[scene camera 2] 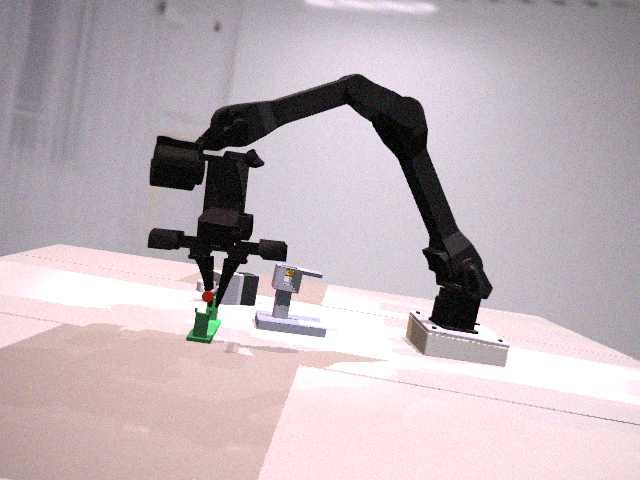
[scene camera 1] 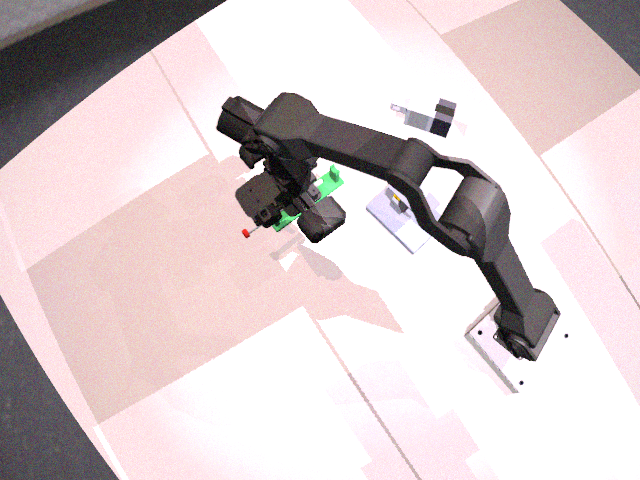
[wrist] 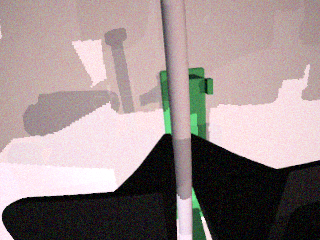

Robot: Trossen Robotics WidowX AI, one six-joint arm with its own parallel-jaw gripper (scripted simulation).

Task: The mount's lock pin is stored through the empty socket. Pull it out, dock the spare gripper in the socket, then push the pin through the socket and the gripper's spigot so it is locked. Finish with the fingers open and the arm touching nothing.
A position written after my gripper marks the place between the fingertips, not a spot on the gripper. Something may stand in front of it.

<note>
In view: my gripper (scene camera 2: 213, 307), a spare gripper (scene camera 1: 434, 115), a green rack (scene camera 2: 206, 325) and a grey mount (scene camera 2: 279, 320).
The spare gripper is seen too in scene camera 2 (scene camera 2: 242, 289). My gripper also shows in scene camera 1 (scene camera 1: 291, 207) and in the wrist view (wrist: 175, 140). The green rack also shows in scene camera 1 (scene camera 1: 331, 181). The wrist view does not show the spare gripper: it is out of frame.
</note>
